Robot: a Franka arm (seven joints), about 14 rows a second.
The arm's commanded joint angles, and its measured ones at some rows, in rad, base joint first. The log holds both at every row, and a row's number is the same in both.
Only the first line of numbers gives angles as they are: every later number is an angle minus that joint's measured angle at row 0.
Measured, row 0: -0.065 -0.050 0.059 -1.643 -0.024 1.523 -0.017
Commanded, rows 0 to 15: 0.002 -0.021 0.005 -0.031 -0.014 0.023 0.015; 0.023 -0.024 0.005 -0.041 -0.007 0.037 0.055; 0.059 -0.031 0.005 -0.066 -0.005 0.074 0.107; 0.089 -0.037 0.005 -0.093 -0.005 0.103 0.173; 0.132 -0.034 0.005 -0.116 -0.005 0.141 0.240; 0.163 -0.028 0.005 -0.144 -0.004 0.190 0.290; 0.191 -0.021 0.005 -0.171 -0.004 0.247 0.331; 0.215 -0.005 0.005 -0.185 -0.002 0.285 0.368; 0.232 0.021 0.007 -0.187 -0.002 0.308 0.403; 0.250 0.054 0.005 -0.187 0.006 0.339 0.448; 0.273 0.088 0.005 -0.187 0.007 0.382 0.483; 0.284 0.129 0.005 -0.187 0.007 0.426 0.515; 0.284 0.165 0.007 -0.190 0.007 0.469 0.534; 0.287 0.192 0.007 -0.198 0.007 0.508 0.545; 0.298 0.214 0.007 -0.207 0.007 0.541 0.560; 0.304 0.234 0.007 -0.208 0.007 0.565 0.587
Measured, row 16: 0.295 0.200 0.007 -0.202 0.002 0.517 0.542
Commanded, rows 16 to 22: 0.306 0.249 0.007 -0.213 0.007 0.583 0.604; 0.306 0.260 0.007 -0.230 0.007 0.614 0.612; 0.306 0.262 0.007 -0.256 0.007 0.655 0.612; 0.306 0.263 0.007 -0.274 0.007 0.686 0.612; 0.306 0.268 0.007 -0.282 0.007 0.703 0.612; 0.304 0.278 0.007 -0.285 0.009 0.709 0.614; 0.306 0.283 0.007 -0.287 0.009 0.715 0.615
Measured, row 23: 0.305 0.288 0.007 -0.260 0.002 0.684 0.596
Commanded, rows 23 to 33: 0.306 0.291 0.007 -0.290 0.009 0.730 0.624; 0.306 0.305 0.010 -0.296 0.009 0.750 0.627; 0.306 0.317 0.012 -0.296 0.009 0.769 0.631; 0.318 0.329 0.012 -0.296 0.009 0.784 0.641; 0.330 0.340 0.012 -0.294 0.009 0.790 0.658; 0.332 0.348 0.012 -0.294 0.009 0.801 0.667; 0.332 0.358 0.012 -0.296 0.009 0.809 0.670; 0.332 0.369 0.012 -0.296 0.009 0.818 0.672; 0.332 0.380 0.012 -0.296 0.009 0.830 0.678; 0.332 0.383 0.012 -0.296 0.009 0.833 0.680; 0.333 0.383 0.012 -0.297 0.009 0.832 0.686
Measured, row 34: 0.336 0.381 0.008 -0.290 0.003 0.813 0.660
